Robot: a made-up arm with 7 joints.
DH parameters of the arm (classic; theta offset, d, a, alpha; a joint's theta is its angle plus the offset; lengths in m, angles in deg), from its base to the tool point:
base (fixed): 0 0 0 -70
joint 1: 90 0 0 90
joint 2: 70 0 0 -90
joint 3: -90 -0.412 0.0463 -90
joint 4: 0 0 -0.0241 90
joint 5: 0 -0.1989 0 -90
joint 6: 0 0 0 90
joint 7: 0 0 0 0
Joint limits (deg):
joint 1: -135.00..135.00
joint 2: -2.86..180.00
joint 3: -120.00..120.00
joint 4: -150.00..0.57
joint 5: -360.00..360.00
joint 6: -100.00..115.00
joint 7: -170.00..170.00
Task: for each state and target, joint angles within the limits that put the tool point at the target. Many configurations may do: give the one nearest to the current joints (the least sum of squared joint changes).
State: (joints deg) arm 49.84 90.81 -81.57 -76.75 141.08 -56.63 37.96
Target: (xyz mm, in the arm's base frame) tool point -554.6 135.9 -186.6
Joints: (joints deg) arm 68.95 41.02 -87.12 -39.69 141.08 -56.63 37.96
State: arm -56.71 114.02 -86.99 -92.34 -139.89 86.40 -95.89
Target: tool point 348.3 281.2 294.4
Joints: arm -102.38 87.55 -64.28 -76.47 -139.89 86.40 -95.89
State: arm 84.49 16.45 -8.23 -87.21 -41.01 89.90 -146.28
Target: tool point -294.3 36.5 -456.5
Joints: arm 58.93 10.02 -9.25 -72.82 -41.01 89.90 -146.28
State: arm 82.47 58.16 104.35 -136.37 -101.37 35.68 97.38
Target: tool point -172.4 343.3 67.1
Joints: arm 71.43 47.35 90.86 -124.47 -101.37 35.68 97.38
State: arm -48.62 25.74 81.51 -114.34 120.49 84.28 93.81
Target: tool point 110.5 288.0 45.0
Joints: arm -51.60 53.16 81.91 -147.06 120.49 84.28 93.81
